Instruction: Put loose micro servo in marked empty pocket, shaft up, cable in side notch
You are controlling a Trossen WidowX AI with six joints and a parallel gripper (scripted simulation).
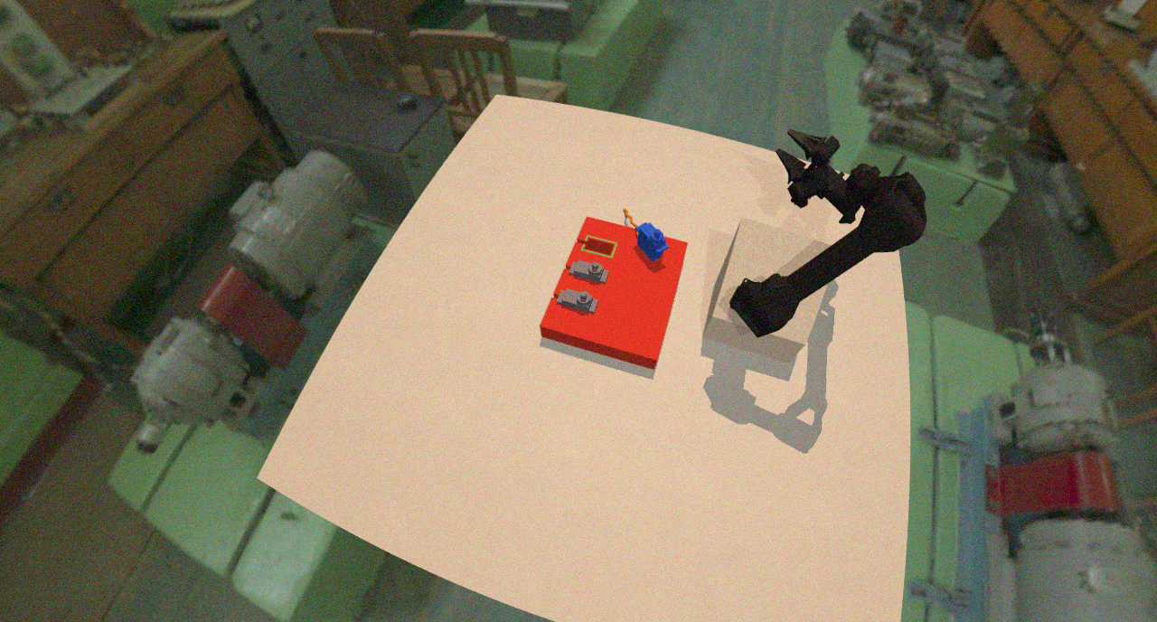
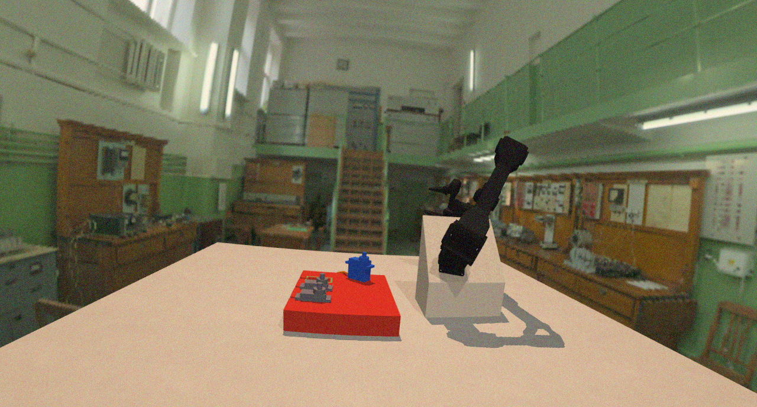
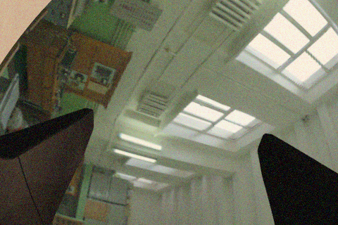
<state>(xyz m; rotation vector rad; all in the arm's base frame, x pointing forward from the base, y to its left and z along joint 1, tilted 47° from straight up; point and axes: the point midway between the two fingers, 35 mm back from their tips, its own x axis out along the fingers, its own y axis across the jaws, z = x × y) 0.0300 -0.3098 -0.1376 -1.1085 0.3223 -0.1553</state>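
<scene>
The red deck is 18 cm ahead of my gripper tip, 34 cm to the left of it and 25 cm below it.
</scene>
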